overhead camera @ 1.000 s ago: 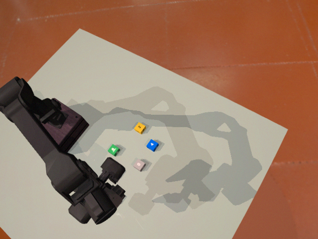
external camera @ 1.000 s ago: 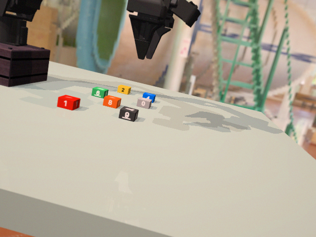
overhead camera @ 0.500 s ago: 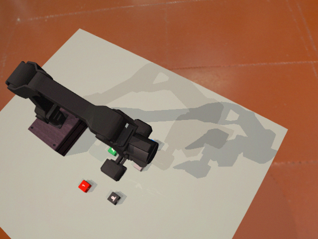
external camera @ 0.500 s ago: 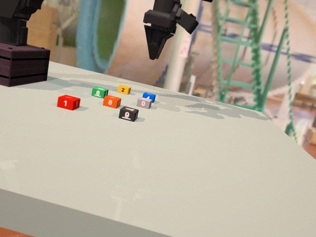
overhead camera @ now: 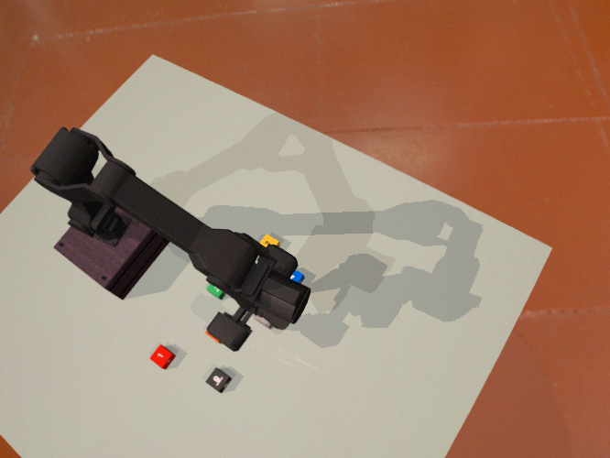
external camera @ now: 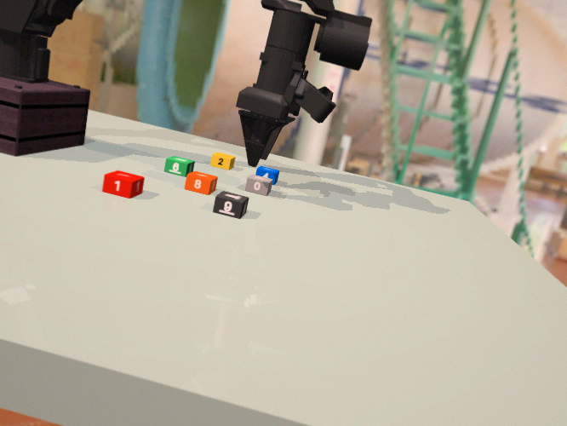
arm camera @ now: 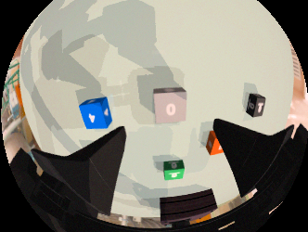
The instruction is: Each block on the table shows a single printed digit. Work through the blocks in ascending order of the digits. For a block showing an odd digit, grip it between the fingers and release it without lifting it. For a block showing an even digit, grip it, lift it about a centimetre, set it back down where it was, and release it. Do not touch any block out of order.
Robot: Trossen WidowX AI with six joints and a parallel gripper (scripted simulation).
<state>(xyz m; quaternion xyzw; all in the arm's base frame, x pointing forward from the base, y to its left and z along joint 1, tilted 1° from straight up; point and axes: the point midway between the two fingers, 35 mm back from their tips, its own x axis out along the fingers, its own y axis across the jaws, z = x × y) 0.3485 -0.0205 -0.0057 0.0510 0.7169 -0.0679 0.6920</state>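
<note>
Now: gripper tip 30 mm above the grey block and 10 mm short of it. The rest, counted from my gripper tip: blue block: 80 mm to the left, 30 mm below, 20 mm ahead; then green block: 110 mm behind, 30 mm below, 10 mm to the left; then orange block: 70 mm to the right, 70 mm behind, 30 mm below.
</note>
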